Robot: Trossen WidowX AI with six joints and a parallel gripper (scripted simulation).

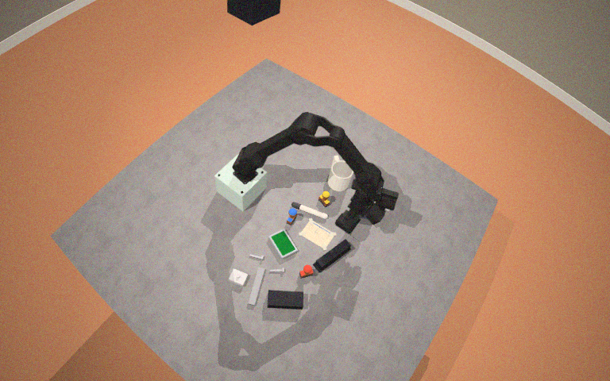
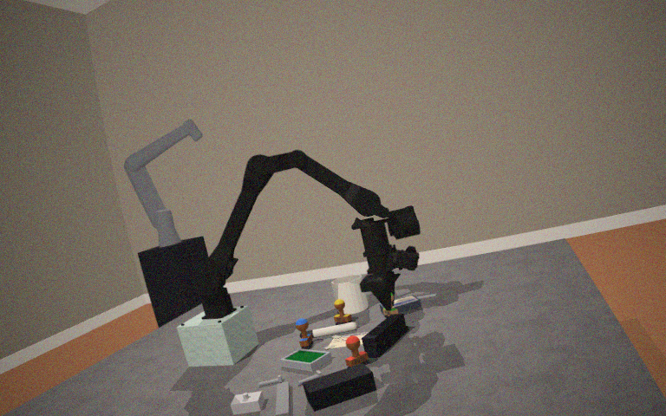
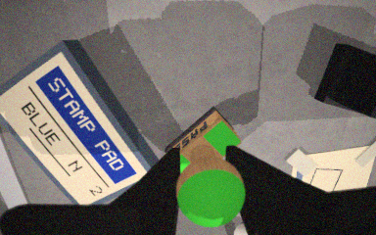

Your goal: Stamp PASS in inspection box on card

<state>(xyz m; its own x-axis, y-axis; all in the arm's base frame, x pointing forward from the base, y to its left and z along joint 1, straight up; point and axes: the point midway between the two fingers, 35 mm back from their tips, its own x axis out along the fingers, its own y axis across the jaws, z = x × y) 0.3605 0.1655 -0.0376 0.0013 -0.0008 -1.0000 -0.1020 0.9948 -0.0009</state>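
Right now the ink pad is 230 mm to the right of my gripper tip, 110 mm behind it and 20 mm below it. Also, from my gripper tip: green-knobbed stamp right at my gripper tip; then yellow-knobbed stamp 130 mm behind, 10 mm below; then stamp pad tin 70 mm to the left, 10 mm below.
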